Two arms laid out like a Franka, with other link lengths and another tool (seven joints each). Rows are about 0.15 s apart.
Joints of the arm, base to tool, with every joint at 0 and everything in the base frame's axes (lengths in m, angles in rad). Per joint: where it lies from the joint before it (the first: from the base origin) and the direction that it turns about. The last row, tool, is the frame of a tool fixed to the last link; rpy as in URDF.
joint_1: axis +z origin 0 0 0.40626
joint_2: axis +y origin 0 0 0
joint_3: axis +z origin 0 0 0.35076
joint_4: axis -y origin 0.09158 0 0
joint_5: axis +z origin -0.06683 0 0.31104
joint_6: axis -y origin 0 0 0
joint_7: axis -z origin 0.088 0 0
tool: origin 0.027 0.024 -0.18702 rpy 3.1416 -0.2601 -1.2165
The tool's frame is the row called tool.
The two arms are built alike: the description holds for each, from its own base.
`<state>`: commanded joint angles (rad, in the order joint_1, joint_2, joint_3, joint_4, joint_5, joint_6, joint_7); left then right.
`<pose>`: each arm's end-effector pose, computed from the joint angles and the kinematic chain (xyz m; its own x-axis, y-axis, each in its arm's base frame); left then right.
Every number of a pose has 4 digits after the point.
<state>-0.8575 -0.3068 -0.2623 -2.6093 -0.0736 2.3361 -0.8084 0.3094 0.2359 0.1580 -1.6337 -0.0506 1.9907 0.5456</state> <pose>0.1832 -0.3014 0.4233 0.0914 -0.9582 0.2711 -0.9940 -0.1040 -0.0325 0.5680 0.2790 0.5290 0.2448 -0.9385 0.2435 -0.9519 -0.2804 -0.1237</pose>
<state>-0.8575 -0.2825 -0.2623 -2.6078 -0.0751 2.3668 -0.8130 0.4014 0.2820 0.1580 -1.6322 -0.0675 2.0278 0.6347</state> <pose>0.1862 -0.3070 0.4182 0.0964 -0.9549 0.2809 -0.9936 -0.1092 -0.0302 0.5534 0.3315 0.5060 0.2551 -0.9360 0.2425 -0.9499 -0.2894 -0.1178</pose>
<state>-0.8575 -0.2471 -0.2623 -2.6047 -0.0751 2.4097 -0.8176 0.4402 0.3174 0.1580 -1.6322 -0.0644 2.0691 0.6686</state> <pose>0.1905 -0.3150 0.4108 0.1002 -0.9506 0.2937 -0.9932 -0.1133 -0.0278 0.5493 0.3576 0.4893 0.2599 -0.9383 0.2283 -0.9487 -0.2921 -0.1206</pose>
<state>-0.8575 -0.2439 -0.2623 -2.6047 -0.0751 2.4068 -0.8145 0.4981 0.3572 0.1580 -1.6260 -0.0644 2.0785 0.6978</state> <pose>0.1903 -0.3146 0.4094 0.0983 -0.9524 0.2886 -0.9936 -0.1101 -0.0250 0.5334 0.3911 0.4675 0.2922 -0.9290 0.2271 -0.9427 -0.3198 -0.0954</pose>
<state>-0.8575 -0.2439 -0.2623 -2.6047 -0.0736 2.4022 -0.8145 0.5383 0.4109 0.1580 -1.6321 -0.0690 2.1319 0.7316</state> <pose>0.1900 -0.3139 0.4090 0.0977 -0.9538 0.2842 -0.9937 -0.1090 -0.0241 0.5262 0.4175 0.4368 0.3027 -0.9270 0.2213 -0.9407 -0.3280 -0.0872</pose>
